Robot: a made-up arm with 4 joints. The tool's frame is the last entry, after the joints.
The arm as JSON. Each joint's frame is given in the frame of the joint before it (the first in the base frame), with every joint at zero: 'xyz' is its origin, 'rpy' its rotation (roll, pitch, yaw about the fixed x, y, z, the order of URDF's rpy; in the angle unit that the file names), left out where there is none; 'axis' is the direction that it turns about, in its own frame. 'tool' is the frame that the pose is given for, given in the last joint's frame.
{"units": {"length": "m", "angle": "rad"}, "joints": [
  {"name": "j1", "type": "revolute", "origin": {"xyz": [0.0, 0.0, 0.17]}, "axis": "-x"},
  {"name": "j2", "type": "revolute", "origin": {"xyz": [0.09, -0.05, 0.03]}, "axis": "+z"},
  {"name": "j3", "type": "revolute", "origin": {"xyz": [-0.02, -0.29, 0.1]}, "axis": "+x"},
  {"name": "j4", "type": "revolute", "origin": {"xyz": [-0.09, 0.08, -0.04]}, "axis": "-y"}
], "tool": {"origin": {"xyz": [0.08, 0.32, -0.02]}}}
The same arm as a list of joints. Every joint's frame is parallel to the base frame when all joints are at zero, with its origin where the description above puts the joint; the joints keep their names.
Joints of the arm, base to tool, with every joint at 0 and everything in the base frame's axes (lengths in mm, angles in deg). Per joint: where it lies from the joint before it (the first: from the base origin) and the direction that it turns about. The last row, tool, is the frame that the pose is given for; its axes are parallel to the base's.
j1: origin 0.0 0.0 170.0 axis -1 0 0
j2: origin 90.0 -50.0 30.0 axis 0 0 1
j3: origin -20.0 -290.0 100.0 axis 1 0 0
j4: origin -90.0 80.0 -40.0 axis 0 -1 0
tool: origin 80.0 320.0 -20.0

